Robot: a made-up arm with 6 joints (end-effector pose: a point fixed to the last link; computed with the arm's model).
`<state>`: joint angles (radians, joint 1 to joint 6).
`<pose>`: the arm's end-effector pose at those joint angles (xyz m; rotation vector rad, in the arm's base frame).
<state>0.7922 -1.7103 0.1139 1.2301 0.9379 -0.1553</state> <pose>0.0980 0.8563 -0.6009 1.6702 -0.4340 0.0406</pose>
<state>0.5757 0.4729 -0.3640 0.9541 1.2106 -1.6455</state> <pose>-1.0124 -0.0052 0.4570 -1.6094 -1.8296 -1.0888</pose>
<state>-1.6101 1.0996 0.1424 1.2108 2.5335 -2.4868</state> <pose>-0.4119 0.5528 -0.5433 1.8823 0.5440 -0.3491</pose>
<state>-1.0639 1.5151 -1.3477 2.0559 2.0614 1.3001</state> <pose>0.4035 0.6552 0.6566 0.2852 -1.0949 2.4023</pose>
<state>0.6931 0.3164 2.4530 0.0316 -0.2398 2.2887</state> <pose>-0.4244 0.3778 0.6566 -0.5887 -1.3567 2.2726</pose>
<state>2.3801 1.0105 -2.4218 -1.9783 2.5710 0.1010</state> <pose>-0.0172 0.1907 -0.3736 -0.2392 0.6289 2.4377</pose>
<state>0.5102 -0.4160 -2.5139 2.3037 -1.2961 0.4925</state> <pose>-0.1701 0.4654 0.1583 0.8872 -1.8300 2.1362</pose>
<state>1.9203 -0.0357 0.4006 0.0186 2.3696 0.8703</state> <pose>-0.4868 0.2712 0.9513 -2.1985 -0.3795 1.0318</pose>
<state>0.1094 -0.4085 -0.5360 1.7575 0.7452 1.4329</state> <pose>-0.9821 -0.1216 -0.3139 0.7091 0.1452 -0.5243</pose>
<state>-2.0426 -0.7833 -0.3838 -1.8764 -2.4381 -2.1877</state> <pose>-0.7151 -0.7784 -0.0504 0.2612 -0.9331 -0.8213</pose>
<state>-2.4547 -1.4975 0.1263 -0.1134 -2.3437 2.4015</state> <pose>-0.5783 -0.8286 0.2215 0.3272 -0.5125 -0.8419</pose>
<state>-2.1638 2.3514 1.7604 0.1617 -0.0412 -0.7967</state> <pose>0.6545 -0.1220 0.0115 0.5512 -1.7380 0.7308</pose>
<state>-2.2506 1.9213 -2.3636 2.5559 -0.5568 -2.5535</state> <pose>-0.2652 -0.0247 -0.2993 -0.4010 -2.6119 -1.0090</pose>
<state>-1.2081 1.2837 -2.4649 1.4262 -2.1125 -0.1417</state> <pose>-0.1666 -0.2698 0.3121 -0.3482 0.6755 0.3931</pose>
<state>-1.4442 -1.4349 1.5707 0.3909 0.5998 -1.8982</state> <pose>-0.4404 -0.7921 0.1432 -0.8344 -0.1625 -1.1311</pose>
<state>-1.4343 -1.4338 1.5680 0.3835 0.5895 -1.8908</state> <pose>-0.4437 -0.7870 0.1351 -0.8354 -0.1696 -1.1357</pose>
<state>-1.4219 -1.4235 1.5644 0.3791 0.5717 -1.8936</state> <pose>-0.4560 -0.7765 0.1221 -0.8259 -0.1642 -1.1583</pose>
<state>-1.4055 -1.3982 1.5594 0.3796 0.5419 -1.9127</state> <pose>-0.4821 -0.7564 0.1015 -0.7995 -0.1387 -1.2097</pose>
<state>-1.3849 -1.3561 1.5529 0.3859 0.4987 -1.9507</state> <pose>-0.5223 -0.7231 0.0735 -0.7526 -0.0904 -1.2928</pose>
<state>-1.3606 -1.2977 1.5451 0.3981 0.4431 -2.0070</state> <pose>-0.5730 -0.6737 0.0402 -0.6838 -0.0204 -1.4050</pose>
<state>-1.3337 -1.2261 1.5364 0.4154 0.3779 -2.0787</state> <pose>-0.6277 -0.6072 0.0055 -0.5941 0.0659 -1.5389</pose>
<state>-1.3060 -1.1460 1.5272 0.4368 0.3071 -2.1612</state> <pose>-0.6789 -0.5262 -0.0262 -0.4866 0.1607 -1.6847</pose>
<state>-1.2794 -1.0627 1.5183 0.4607 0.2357 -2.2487</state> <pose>-0.7204 -0.4365 -0.0515 -0.3671 0.2549 -1.8320</pose>
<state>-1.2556 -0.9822 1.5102 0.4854 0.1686 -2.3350</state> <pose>-0.7489 -0.3465 -0.0688 -0.2436 0.3400 -1.9703</pose>
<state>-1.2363 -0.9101 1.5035 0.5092 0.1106 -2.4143</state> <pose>-0.7647 -0.2651 -0.0785 -0.1253 0.4102 -2.0907</pose>
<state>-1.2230 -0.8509 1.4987 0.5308 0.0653 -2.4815</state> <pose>-0.7709 -0.1995 -0.0826 -0.0212 0.4624 -2.1867</pose>
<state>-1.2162 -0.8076 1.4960 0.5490 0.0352 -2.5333</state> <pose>-0.7719 -0.1535 -0.0831 0.0613 0.4974 -2.2546</pose>
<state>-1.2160 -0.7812 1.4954 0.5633 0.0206 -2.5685</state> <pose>-0.7714 -0.1280 -0.0818 0.1183 0.5177 -2.2939</pose>
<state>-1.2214 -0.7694 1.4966 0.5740 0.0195 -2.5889</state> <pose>-0.7715 -0.1199 -0.0797 0.1512 0.5273 -2.3090</pose>
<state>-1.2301 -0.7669 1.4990 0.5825 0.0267 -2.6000</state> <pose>-0.7724 -0.1226 -0.0772 0.1687 0.5310 -2.3092</pose>
